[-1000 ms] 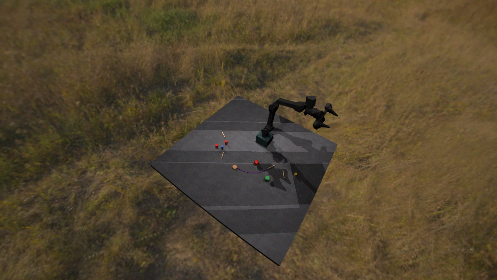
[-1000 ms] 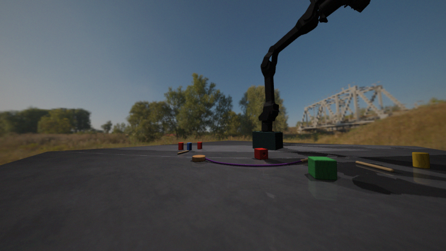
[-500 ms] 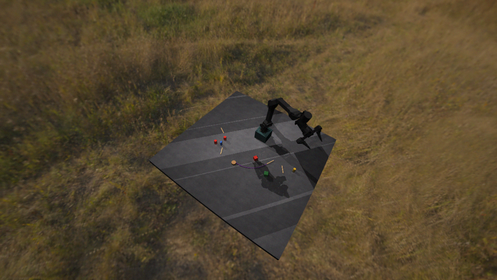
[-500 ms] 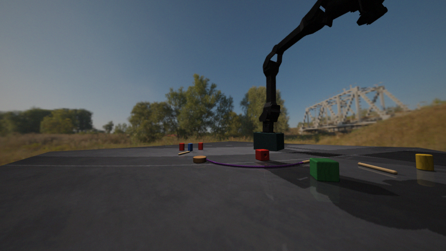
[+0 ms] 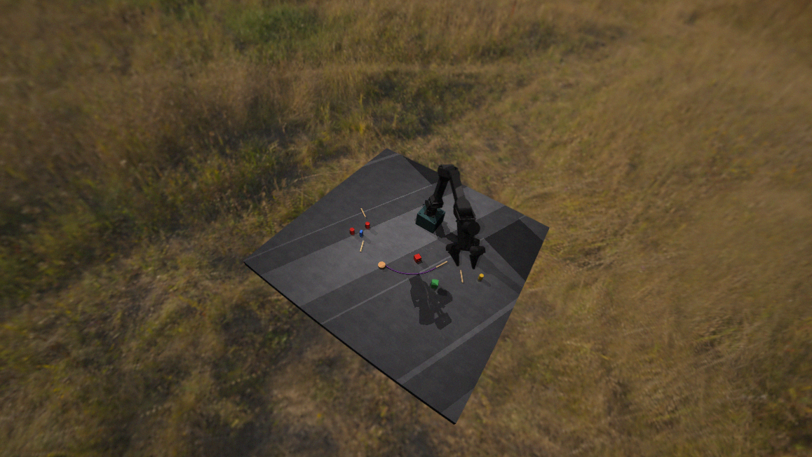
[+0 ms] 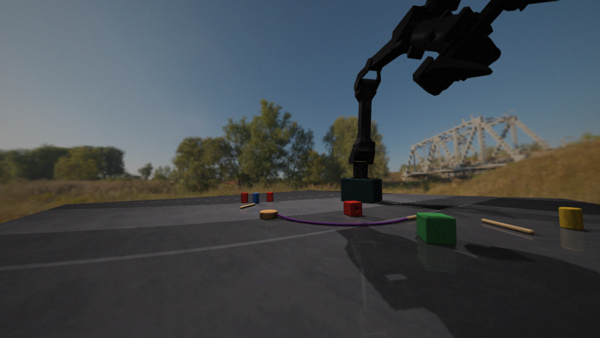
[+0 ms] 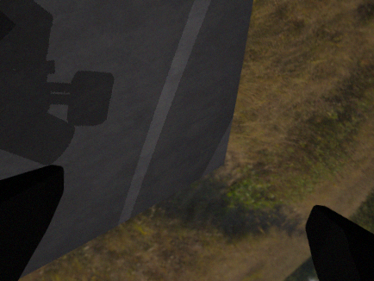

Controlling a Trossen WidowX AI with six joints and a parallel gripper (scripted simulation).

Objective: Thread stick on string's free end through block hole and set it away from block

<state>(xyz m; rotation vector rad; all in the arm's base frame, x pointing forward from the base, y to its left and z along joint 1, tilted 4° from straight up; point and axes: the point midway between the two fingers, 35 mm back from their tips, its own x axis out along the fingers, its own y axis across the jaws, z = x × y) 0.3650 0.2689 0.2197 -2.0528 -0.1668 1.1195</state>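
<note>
My gripper tip is 250 mm to the left of the red block, 240 mm above it and 110 mm past it. The rest, counted from my gripper tip: loose stick 250 mm below, 130 mm behind; then green block 240 mm below, 110 mm to the right; then yellow cylinder 240 mm below, 150 mm behind, 100 mm to the left.
</note>
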